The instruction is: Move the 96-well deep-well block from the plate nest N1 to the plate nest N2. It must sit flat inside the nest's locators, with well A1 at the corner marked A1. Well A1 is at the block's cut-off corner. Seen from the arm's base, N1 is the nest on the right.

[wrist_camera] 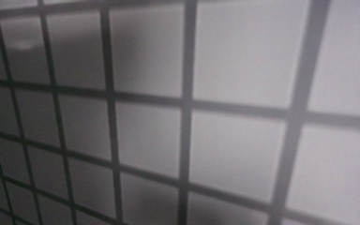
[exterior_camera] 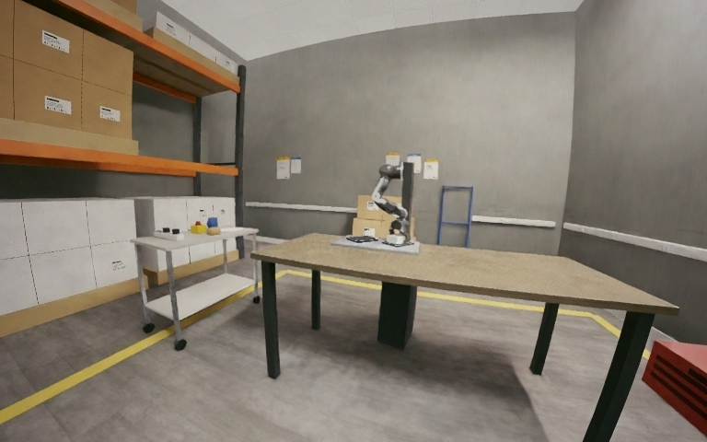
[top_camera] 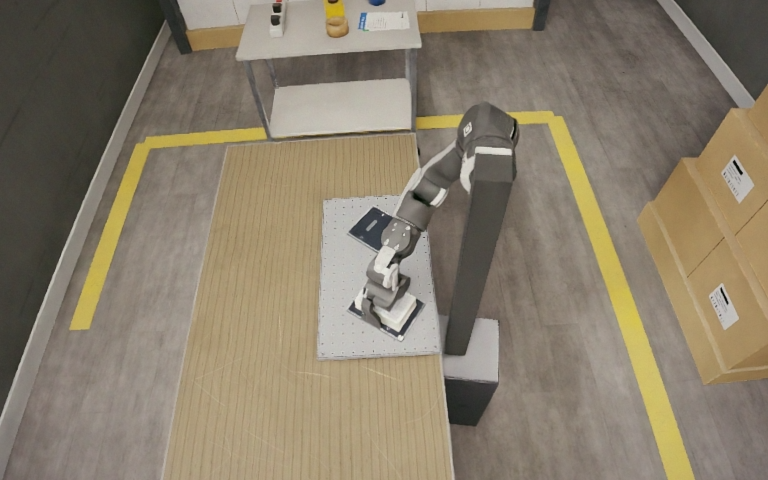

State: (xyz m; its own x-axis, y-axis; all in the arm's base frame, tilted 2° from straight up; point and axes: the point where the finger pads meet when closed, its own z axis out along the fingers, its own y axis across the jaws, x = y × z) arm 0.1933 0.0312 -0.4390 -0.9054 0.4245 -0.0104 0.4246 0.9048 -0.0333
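My gripper is now 1 cm below the white deep-well block.
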